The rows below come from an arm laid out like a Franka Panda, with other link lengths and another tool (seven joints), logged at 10 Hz.
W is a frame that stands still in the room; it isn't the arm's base.
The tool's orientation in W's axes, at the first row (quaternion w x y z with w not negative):
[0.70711, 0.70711, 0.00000, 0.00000]
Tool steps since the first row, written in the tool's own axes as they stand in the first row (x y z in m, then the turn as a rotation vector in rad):
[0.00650, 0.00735, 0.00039, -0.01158, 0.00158, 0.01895]
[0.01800, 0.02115, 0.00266, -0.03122, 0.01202, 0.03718]
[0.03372, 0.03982, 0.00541, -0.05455, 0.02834, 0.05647]
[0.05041, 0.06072, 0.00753, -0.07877, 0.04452, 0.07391]
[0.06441, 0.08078, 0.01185, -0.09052, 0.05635, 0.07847]
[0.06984, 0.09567, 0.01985, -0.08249, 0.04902, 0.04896]
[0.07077, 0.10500, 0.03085, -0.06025, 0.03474, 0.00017]
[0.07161, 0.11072, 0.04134, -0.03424, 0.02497, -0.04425]
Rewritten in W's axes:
[0.00650, -0.00039, 0.00735, -0.01158, -0.01895, 0.00158]
[0.01800, -0.00266, 0.02115, -0.03122, -0.03718, 0.01202]
[0.03372, -0.00541, 0.03982, -0.05455, -0.05647, 0.02834]
[0.05041, -0.00753, 0.06072, -0.07877, -0.07391, 0.04452]
[0.06441, -0.01185, 0.08078, -0.09052, -0.07847, 0.05635]
[0.06984, -0.01985, 0.09567, -0.08249, -0.04896, 0.04902]
[0.07077, -0.03085, 0.10500, -0.06025, -0.00017, 0.03474]
[0.07161, -0.04134, 0.11072, -0.03424, 0.04425, 0.02497]

